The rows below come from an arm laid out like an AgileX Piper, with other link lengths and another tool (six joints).
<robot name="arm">
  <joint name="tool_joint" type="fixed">
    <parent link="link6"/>
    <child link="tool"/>
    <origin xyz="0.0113 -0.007 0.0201" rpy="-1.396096 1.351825 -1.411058"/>
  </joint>
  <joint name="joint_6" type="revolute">
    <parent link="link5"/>
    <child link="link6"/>
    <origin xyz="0.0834 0 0.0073" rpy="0 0 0"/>
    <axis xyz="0.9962 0 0.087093"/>
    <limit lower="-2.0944" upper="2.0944"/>
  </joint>
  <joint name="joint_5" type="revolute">
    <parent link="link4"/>
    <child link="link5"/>
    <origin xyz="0 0 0" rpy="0 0 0"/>
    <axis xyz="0 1 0"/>
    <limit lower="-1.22" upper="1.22"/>
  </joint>
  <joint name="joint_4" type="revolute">
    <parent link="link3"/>
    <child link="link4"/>
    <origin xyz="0.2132 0 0.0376" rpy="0 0 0"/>
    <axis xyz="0.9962 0 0.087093"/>
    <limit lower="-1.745" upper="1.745"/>
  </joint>
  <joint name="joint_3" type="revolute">
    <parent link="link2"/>
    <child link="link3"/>
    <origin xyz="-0.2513 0 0.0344" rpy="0 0 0"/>
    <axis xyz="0 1 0"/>
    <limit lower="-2.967" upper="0"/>
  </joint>
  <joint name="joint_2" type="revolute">
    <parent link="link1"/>
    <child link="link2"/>
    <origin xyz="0 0 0" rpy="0 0 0"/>
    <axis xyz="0 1 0"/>
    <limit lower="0" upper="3.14"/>
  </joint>
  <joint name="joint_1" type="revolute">
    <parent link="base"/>
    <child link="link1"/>
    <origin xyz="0 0 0.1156" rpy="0 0 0"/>
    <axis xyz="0 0 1"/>
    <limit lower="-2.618" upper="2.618"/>
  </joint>
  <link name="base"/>
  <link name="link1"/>
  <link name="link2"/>
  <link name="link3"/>
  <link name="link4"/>
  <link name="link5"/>
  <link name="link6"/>
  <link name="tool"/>
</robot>
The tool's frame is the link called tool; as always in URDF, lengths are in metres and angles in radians.
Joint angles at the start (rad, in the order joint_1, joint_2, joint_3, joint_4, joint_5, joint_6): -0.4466 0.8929 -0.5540 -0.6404 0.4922 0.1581
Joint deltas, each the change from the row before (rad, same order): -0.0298 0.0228 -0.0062 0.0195 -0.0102 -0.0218; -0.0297 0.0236 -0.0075 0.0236 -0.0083 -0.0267; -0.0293 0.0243 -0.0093 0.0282 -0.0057 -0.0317; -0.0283 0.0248 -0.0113 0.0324 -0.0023 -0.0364; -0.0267 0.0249 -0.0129 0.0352 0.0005 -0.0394; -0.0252 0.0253 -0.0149 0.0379 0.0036 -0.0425; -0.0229 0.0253 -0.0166 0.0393 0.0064 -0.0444; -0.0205 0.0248 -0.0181 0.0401 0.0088 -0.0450; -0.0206 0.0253 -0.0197 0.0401 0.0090 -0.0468; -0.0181 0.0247 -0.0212 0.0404 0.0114 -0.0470; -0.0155 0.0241 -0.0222 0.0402 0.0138 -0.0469; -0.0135 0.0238 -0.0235 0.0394 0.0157 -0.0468; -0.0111 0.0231 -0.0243 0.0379 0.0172 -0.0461; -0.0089 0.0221 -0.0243 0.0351 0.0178 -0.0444; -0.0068 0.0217 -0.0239 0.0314 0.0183 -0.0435
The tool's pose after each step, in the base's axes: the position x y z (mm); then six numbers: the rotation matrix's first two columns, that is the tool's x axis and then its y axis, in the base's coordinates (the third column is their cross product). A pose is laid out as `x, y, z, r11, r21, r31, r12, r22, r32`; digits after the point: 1 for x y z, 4 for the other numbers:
142.5, -101.2, 254.6, -0.8463, -0.1986, -0.4943, 0.1709, 0.7777, -0.6049
143.8, -106.2, 252.6, -0.8553, -0.1800, -0.4858, 0.1754, 0.7818, -0.5984
145.0, -111.3, 250.6, -0.8644, -0.1611, -0.4763, 0.1789, 0.7867, -0.5908
146.3, -116.5, 248.7, -0.8735, -0.1424, -0.4655, 0.1811, 0.7927, -0.5821
147.6, -121.6, 247.0, -0.8821, -0.1244, -0.4543, 0.1821, 0.7994, -0.5725
149.0, -126.7, 245.4, -0.8904, -0.1073, -0.4423, 0.1818, 0.8070, -0.5619
150.5, -131.6, 244.0, -0.8982, -0.0923, -0.4299, 0.1796, 0.8153, -0.5505
152.3, -136.3, 242.8, -0.9050, -0.0793, -0.4179, 0.1763, 0.8242, -0.5381
154.1, -141.1, 242.0, -0.9111, -0.0686, -0.4064, 0.1720, 0.8328, -0.5262
156.2, -145.6, 241.4, -0.9165, -0.0604, -0.3956, 0.1662, 0.8418, -0.5135
158.6, -149.8, 240.9, -0.9213, -0.0548, -0.3850, 0.1582, 0.8515, -0.5000
161.2, -153.7, 240.7, -0.9257, -0.0522, -0.3747, 0.1482, 0.8612, -0.4862
164.1, -157.3, 240.8, -0.9295, -0.0530, -0.3650, 0.1358, 0.8709, -0.4724
167.2, -160.4, 240.9, -0.9329, -0.0573, -0.3557, 0.1210, 0.8800, -0.4592
170.5, -163.3, 241.0, -0.9362, -0.0658, -0.3452, 0.1025, 0.8885, -0.4473

